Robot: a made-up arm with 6 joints.
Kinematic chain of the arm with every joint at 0, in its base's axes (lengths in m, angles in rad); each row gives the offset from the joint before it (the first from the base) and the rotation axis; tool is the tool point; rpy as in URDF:
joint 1: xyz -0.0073 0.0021 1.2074 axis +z
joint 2: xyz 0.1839 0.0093 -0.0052 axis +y
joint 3: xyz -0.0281 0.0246 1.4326 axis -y
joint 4: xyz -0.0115 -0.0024 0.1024 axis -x
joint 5: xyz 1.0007 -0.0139 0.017 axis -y
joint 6: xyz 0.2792 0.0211 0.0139 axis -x
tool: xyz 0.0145 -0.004 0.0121 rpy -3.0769 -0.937 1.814
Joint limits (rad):
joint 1: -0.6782..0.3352
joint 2: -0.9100..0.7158
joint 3: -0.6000..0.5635
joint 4: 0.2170..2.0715
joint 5: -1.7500..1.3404
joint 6: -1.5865..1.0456
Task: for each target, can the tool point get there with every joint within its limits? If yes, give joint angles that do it. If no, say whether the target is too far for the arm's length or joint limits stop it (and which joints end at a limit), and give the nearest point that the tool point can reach.
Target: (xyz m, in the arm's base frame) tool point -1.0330 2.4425 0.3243
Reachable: no: joint limits stop it (at a limit: joint 1, joint 2, joint 3, joint 4, joint 6) | nearest point 1.1333 0.7094 1.2760 | short by 2.933 m
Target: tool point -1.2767 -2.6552 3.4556
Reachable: no: too far | nearest point -0.9675 -0.5593 3.1011 | short by 2.148 m
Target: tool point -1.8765 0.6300 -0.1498
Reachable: no: joint limits stop it (at a limit: joint 1, joint 2, joint 3, joint 5, joint 6) | nearest point -0.0595 -0.0372 2.2009 | short by 3.045 m
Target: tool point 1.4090 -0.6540 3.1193
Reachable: yes | joints -0.5327 0.1913 0.3747 0.5180 0.6981 0.7688
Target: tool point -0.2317 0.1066 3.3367
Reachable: yes | joints -0.1089 -0.7796 0.1961 0.7886 0.0432 0.7517
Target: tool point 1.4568 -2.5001 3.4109
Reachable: no: too far | nearest point 1.4341 -1.3652 2.7728 | short by 1.302 m
